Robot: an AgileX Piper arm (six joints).
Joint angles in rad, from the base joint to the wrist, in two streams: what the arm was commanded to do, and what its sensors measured. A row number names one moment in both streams.
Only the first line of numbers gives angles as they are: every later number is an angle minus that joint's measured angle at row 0.
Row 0, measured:
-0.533 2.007 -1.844 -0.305 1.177 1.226
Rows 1 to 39, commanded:
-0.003 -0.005 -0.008 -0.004 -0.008 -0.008
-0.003 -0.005 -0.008 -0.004 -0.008 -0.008
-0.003 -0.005 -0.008 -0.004 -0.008 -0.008
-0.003 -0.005 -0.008 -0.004 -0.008 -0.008
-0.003 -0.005 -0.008 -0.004 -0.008 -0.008
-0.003 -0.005 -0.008 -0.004 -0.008 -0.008
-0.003 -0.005 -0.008 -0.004 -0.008 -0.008
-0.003 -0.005 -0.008 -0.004 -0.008 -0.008
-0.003 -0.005 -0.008 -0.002 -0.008 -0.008
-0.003 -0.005 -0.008 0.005 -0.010 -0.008
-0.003 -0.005 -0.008 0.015 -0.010 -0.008
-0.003 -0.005 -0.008 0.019 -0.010 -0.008
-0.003 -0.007 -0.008 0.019 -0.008 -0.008
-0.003 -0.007 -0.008 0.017 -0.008 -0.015
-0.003 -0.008 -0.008 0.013 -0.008 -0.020
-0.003 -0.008 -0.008 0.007 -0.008 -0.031
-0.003 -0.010 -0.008 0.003 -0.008 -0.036
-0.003 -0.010 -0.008 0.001 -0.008 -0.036
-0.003 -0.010 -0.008 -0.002 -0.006 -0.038
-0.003 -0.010 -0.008 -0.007 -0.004 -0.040
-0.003 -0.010 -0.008 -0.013 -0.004 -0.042
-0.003 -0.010 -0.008 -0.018 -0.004 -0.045
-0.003 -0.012 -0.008 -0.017 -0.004 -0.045
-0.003 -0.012 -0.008 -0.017 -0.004 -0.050
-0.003 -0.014 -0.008 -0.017 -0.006 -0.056
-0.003 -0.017 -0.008 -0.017 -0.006 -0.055
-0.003 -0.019 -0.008 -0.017 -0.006 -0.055
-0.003 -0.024 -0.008 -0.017 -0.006 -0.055
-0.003 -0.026 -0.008 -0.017 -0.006 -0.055
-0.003 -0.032 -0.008 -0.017 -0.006 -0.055
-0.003 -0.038 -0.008 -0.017 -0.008 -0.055
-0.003 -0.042 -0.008 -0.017 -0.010 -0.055
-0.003 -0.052 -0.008 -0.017 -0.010 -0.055
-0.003 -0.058 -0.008 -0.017 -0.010 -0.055
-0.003 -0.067 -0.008 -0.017 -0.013 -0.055
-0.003 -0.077 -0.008 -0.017 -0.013 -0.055
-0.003 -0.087 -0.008 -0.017 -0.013 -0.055
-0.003 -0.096 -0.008 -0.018 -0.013 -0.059
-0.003 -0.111 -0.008 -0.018 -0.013 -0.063
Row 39, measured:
0.000 -0.061 0.000 -0.003 -0.006 -0.048
